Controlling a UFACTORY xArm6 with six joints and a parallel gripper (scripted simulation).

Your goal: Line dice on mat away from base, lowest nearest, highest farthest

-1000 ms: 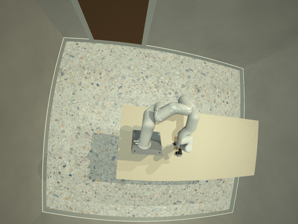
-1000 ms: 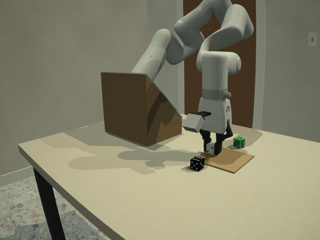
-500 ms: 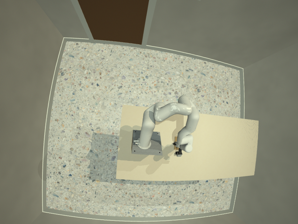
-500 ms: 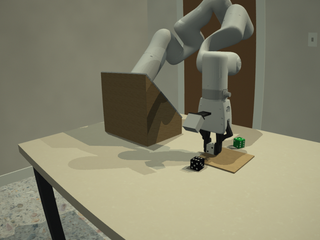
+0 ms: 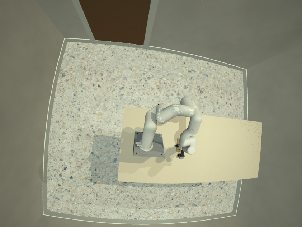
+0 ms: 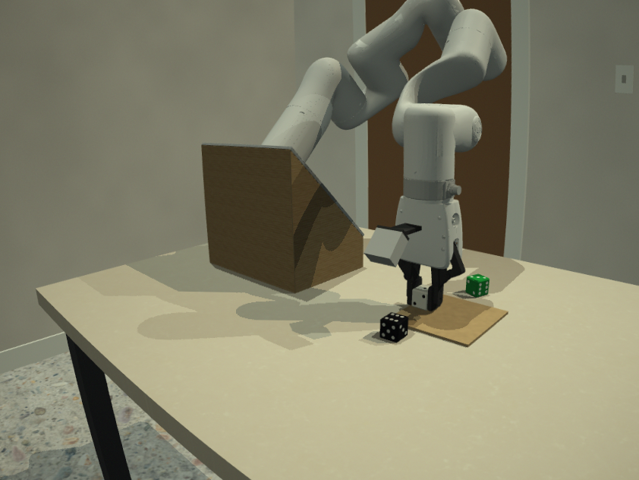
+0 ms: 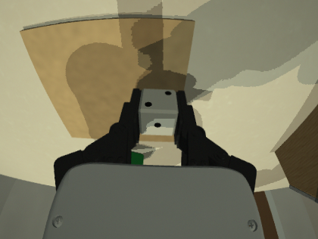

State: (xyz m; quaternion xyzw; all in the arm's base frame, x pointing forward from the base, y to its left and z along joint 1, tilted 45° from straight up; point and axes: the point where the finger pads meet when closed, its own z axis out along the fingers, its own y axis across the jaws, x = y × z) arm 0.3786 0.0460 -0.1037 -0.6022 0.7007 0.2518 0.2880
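The white die lies 10 mm below my hand. Round my hand: black die (110 mm to the right, 10 mm below, 10 mm ahead); green die (110 mm to the left, 50 mm ahead, 10 mm below); brown mat (50 mm ahead, 30 mm below, 10 mm to the right).
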